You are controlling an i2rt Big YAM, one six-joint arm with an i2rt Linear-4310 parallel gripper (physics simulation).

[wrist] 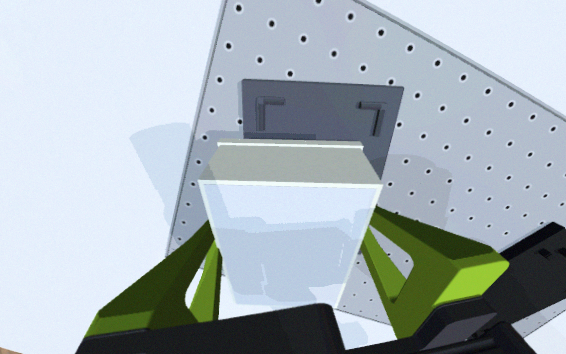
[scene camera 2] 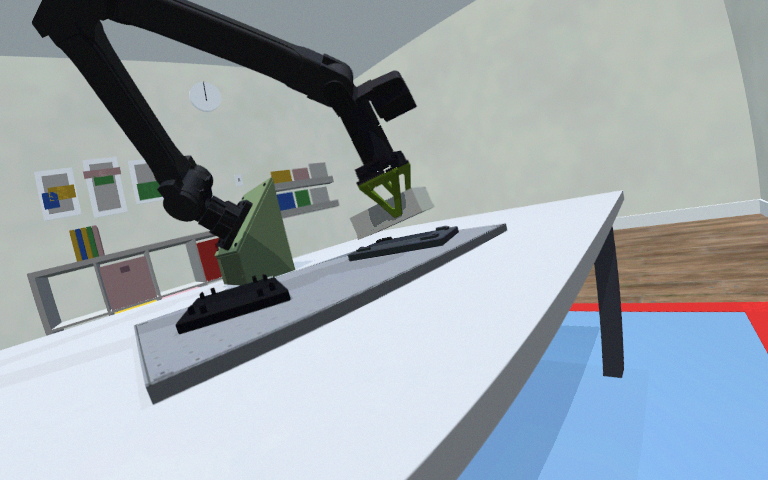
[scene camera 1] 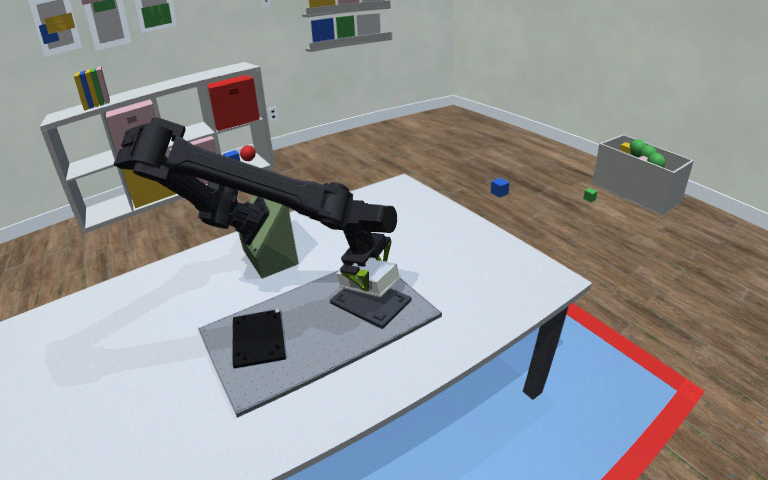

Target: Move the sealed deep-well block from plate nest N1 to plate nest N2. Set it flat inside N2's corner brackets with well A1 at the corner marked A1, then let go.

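Where they show: gripper, fingertip midpoint: (wrist: 285,210) (scene camera 2: 403,210) (scene camera 1: 375,278); arm's base at its link origin: (scene camera 2: 236,226) (scene camera 1: 255,221).
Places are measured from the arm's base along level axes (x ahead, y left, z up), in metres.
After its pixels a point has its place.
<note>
The sealed deep-well block (scene camera 1: 388,280) {x 0.373, y 0.228, z -0.043 m} (scene camera 2: 362,224) {x 0.299, y 0.143, z -0.062 m} (wrist: 290,205) {x 0.357, y 0.220, z -0.024 m}, pale with a clear top, is off the board. My gripper (scene camera 1: 374,268) {x 0.335, y 0.211, z -0.056 m} (scene camera 2: 400,206) {x 0.335, y 0.211, z -0.056 m} (wrist: 285,210) {x 0.335, y 0.211, z -0.056 m} is shut on it, with a green finger on each side. It hangs a little above the dark grey nest (scene camera 1: 370,307) {x 0.374, y 0.176, z -0.105 m} (scene camera 2: 408,244) {x 0.397, y 0.149, z -0.105 m} (wrist: 320,115) {x 0.396, y 0.215, z -0.104 m} with L-shaped corner brackets; a gap shows under it in scene camera 2. In the wrist view two far brackets show beyond the block, which hides the nest's near part. The black nest (scene camera 1: 258,336) {x 0.342, y -0.098, z -0.104 m} (scene camera 2: 235,306) {x 0.417, y -0.114, z -0.105 m} with short posts holds no block. No A1 or nest labels are readable.
Both nests stand on a perforated grey board (scene camera 1: 317,353) {x 0.444, y 0.011, z -0.116 m} (scene camera 2: 339,308) {x 0.509, y -0.044, z -0.121 m} (wrist: 450,145) {x 0.431, y 0.100, z -0.116 m} on the white table (scene camera 1: 470,271) {x 0.355, y 0.484, z -0.129 m} (scene camera 2: 396,350) {x 0.608, y -0.064, z -0.129 m}. The green arm base (scene camera 1: 277,243) {x 0.086, y 0.036, z -0.037 m} (scene camera 2: 257,249) {x 0.088, y 0.011, z -0.062 m} stands behind the board. The arm reaches over from it.
</note>
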